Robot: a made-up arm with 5 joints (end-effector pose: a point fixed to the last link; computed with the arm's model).
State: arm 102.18 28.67 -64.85 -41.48 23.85
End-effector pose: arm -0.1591 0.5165 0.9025 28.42 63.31 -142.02
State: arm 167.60 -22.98 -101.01 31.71 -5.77
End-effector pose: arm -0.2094 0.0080 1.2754 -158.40 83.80 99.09
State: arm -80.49 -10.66 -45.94 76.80 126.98
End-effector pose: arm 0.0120 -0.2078 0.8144 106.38 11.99 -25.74
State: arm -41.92 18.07 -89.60 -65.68 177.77
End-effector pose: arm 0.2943 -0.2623 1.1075 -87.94 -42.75 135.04
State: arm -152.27 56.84 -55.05 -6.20 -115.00
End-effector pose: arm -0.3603 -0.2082 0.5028 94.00 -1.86 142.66
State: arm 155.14 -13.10 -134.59 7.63 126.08
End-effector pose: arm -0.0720 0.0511 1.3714 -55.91 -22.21 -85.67
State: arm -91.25 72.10 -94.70 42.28 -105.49
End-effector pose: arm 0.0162 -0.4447 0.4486 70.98 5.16 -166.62
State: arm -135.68 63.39 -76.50 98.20 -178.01
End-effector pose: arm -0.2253 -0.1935 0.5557 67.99 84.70 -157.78
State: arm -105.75 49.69 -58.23 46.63 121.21
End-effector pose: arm -0.1209 -0.3247 0.5266 123.84 18.64 -41.24
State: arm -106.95 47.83 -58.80 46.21 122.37
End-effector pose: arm -0.1308 -0.3313 0.5391 120.82 17.99 -44.32
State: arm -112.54 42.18 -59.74 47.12 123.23
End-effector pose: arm -0.1704 -0.3336 0.5773 115.38 15.69 -52.22
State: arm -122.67 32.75 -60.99 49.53 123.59
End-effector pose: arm -0.2373 -0.3135 0.6429 107.98 11.59 -64.42
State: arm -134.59 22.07 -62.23 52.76 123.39
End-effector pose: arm -0.3012 -0.2616 0.7179 100.57 6.90 -77.34
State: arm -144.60 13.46 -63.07 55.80 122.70
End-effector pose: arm -0.3360 -0.2015 0.7763 95.21 3.34 -87.15
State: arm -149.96 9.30 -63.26 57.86 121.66
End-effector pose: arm -0.3460 -0.1656 0.8019 93.32 2.05 -91.56
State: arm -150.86 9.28 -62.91 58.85 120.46
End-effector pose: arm -0.3462 -0.1591 0.7992 94.50 2.64 -91.22
